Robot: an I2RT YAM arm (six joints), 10 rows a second.
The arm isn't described. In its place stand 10 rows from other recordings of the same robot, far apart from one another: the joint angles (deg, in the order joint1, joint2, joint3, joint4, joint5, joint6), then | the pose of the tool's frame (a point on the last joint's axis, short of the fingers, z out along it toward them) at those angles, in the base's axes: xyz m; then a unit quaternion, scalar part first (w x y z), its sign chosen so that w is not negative.
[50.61 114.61 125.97 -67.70 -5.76 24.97] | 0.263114 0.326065 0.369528 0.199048 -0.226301 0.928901 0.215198
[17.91 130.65 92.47 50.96 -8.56 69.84] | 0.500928 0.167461 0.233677 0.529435 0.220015 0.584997 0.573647
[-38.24 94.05 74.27 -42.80 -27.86 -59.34] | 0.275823 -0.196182 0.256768 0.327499 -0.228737 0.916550 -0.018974
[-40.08 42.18 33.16 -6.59 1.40 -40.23] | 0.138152 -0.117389 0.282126 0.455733 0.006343 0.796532 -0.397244
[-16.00 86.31 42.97 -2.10 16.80 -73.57] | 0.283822 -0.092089 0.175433 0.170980 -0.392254 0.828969 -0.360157
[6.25 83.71 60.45 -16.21 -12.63 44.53] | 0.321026 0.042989 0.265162 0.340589 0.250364 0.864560 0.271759
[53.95 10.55 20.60 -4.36 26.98 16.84] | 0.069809 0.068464 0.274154 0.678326 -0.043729 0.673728 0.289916
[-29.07 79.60 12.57 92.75 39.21 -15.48] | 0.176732 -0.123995 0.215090 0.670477 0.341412 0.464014 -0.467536
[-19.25 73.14 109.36 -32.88 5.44 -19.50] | 0.201757 -0.074031 0.565701 0.674642 0.033024 0.685500 -0.271767
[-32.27 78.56 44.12 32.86 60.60 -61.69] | 0.232931 -0.183763 0.280660 0.146342 0.183123 0.687920 -0.686889
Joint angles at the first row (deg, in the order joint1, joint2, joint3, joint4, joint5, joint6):
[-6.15, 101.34, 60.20, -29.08, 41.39, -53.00]
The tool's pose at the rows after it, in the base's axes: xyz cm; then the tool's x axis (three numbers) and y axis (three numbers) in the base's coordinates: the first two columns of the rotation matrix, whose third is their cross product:
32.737, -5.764, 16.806, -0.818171, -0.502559, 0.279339, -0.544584, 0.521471, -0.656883
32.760, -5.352, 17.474, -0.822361, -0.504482, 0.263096, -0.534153, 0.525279, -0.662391
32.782, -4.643, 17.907, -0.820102, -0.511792, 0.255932, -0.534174, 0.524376, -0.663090
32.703, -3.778, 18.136, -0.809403, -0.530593, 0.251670, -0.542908, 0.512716, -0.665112
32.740, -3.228, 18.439, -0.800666, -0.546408, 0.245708, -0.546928, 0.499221, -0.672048
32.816, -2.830, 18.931, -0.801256, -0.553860, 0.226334, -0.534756, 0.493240, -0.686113
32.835, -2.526, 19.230, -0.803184, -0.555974, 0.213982, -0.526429, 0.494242, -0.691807
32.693, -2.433, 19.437, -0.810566, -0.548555, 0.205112, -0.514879, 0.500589, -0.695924
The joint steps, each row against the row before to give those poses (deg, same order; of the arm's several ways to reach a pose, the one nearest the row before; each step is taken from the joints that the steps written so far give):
[0.26, -0.35, 1.14, -1.32, 0.45, 1.40]
[0.70, -0.79, 0.71, -1.32, -0.18, 1.06]
[1.23, -0.44, 0.62, -1.50, 0.00, 1.14]
[1.49, -0.62, -0.18, -0.36, 0.00, 0.27]
[0.97, -0.52, 0.00, 0.27, 0.09, -0.35]
[0.71, -0.71, 0.18, 0.44, 0.09, 0.17]
[0.53, -0.35, 0.26, -0.26, 0.00, 0.62]
[0.17, -0.44, 0.00, -0.53, 0.17, 0.96]

